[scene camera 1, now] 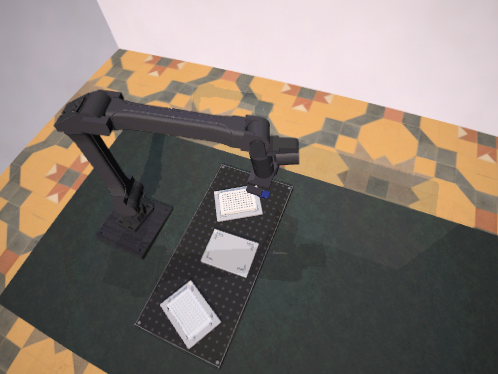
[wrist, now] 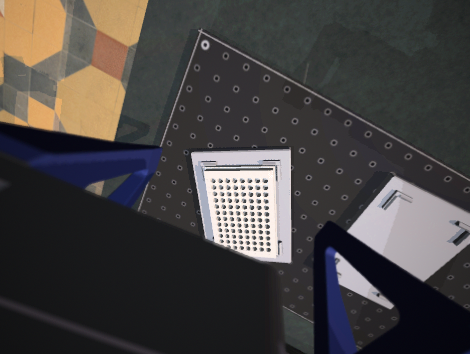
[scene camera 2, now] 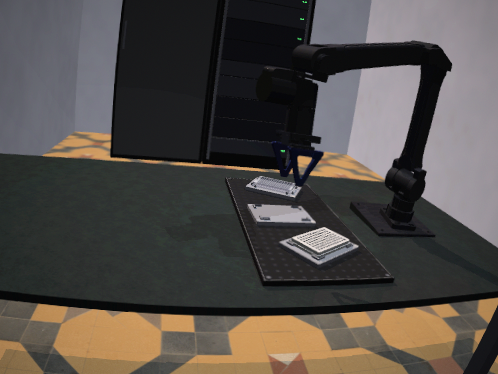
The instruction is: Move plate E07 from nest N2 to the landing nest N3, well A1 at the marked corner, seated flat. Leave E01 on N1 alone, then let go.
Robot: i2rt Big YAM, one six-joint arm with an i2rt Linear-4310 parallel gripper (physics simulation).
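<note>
A cream plate with round wells sits on a pale nest at one end of the board. The middle nest holds no plate and has corner brackets. A white plate sits on the nest at the other end. I cannot read any plate or nest label, nor an A1 mark. My gripper is open and empty, above the board at the cream plate's end. In the wrist view its blue fingertips stand on either side of that plate, whose lower left corner is hidden.
A dark perforated board carries the three nests on a dark green table. The arm's base stands beside the board. Black cabinets stand beyond the table.
</note>
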